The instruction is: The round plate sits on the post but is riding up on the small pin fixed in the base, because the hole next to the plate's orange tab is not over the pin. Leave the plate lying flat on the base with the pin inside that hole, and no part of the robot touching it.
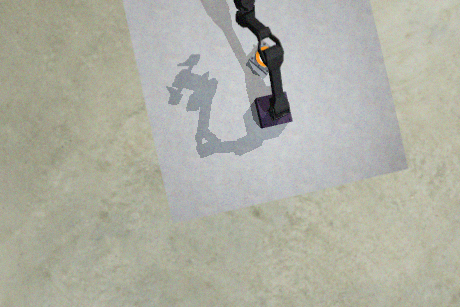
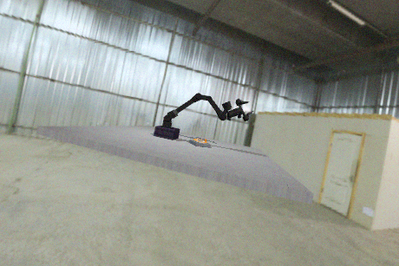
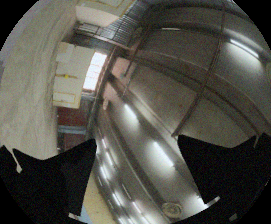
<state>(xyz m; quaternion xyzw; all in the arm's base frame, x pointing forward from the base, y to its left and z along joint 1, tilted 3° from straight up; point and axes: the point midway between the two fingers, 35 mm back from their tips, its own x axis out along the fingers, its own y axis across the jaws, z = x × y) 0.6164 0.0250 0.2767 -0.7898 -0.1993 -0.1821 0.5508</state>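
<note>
The round plate is 340 mm below my gripper tip, 340 mm behind it and 80 mm to the right of it.
</note>
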